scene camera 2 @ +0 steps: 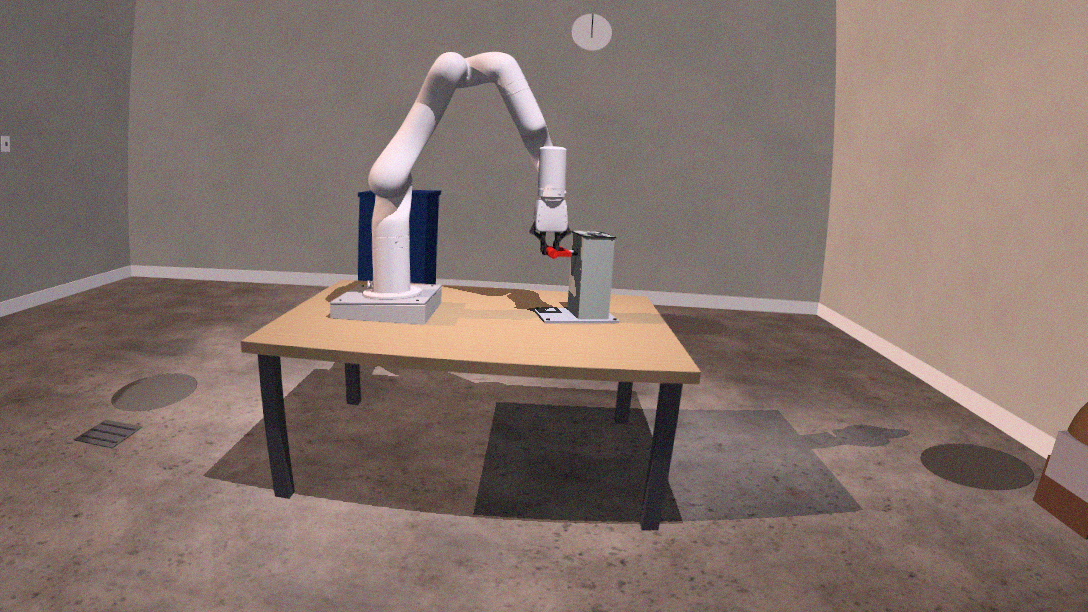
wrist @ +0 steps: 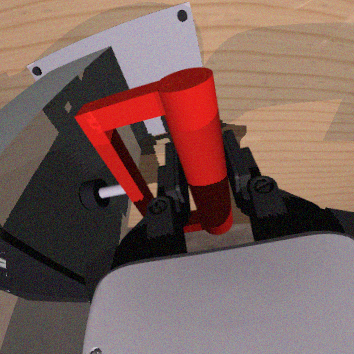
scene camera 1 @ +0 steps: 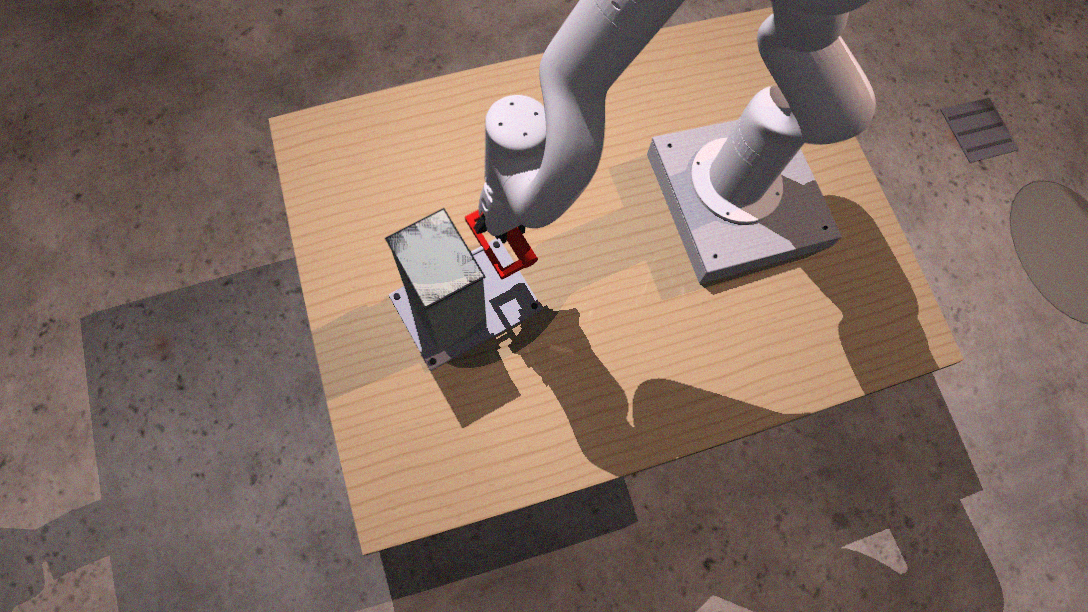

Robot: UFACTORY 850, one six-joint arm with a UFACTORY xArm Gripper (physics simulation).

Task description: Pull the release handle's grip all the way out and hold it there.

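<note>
The red release handle [scene camera 1: 528, 257] [scene camera 2: 563, 253] [wrist: 192, 122] is a frame with a thick round grip bar. It stands out from the side of a dark grey-green upright box [scene camera 1: 435, 262] [scene camera 2: 596, 277] [wrist: 65, 160]. A short stretch of pale rod [wrist: 111, 191] shows between the black collar [wrist: 91, 194] on the box and the handle's frame. My gripper [scene camera 2: 550, 248] [wrist: 201, 153] points down, with one black finger inside the frame and the other on the outer side of the bar. The fingers are shut on the grip. The arm hides much of the fingers in scene camera 1.
The box stands on a light base plate [scene camera 1: 405, 310] [scene camera 2: 559, 316] [wrist: 150, 42] with dark bolts, on the wooden table [scene camera 1: 426, 471] [scene camera 2: 456, 353] [wrist: 280, 65]. The arm's base block [scene camera 1: 688, 235] [scene camera 2: 380, 310] is on the same table. A dark blue object [scene camera 2: 426, 235] shows behind the arm.
</note>
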